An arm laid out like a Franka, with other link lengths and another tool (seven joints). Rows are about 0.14 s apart.
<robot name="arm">
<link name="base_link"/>
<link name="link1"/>
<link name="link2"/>
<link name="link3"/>
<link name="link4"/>
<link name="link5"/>
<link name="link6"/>
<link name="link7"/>
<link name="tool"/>
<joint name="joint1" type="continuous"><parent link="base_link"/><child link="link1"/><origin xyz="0 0 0.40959" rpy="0 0 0"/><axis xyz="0 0 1"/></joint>
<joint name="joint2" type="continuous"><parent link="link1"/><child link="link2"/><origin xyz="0 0 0" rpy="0 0 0"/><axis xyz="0 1 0"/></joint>
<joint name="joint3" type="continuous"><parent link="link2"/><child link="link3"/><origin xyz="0 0 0.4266" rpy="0 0 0"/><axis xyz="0 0 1"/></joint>
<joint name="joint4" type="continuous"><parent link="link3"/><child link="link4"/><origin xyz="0.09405 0 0" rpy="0 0 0"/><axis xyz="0 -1 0"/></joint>
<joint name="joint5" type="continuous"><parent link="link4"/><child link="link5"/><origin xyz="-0.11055 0 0.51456" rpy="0 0 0"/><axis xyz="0 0 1"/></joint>
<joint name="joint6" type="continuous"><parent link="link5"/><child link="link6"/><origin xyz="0 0 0" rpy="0 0 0"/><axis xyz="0 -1 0"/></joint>
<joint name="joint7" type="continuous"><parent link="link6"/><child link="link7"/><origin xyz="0.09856 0 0" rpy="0 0 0"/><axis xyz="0 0 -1"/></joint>
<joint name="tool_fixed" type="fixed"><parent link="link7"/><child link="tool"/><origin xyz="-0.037 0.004 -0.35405" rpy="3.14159 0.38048 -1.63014"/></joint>
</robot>
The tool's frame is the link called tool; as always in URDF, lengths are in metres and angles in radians. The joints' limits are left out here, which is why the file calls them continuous.
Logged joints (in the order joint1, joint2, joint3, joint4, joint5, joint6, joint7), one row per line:
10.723 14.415 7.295 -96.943 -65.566 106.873 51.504
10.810 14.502 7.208 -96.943 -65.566 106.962 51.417
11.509 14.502 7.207 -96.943 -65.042 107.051 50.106
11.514 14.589 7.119 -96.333 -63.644 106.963 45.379
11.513 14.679 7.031 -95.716 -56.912 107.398 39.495
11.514 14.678 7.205 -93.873 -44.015 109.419 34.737
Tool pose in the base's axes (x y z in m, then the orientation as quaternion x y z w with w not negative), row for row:
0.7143 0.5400 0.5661 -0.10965 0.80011 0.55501 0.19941
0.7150 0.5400 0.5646 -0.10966 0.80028 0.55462 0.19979
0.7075 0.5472 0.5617 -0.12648 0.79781 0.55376 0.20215
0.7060 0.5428 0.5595 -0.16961 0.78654 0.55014 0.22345
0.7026 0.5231 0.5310 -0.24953 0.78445 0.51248 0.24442
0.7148 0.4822 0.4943 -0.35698 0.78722 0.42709 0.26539
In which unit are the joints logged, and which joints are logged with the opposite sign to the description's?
The joints are logged in degrees. Opposite sign: joint5.
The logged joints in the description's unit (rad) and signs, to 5 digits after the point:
0.18715 0.25159 0.12732 -1.69197 1.14434 1.86529 0.89891
0.18867 0.25311 0.12580 -1.69197 1.14434 1.86684 0.89740
0.20087 0.25311 0.12579 -1.69197 1.13520 1.86839 0.87451
0.20096 0.25463 0.12425 -1.68133 1.11080 1.86686 0.79201
0.20094 0.25620 0.12271 -1.67056 0.99330 1.87445 0.68932
0.20096 0.25618 0.12575 -1.63839 0.76821 1.90972 0.60628

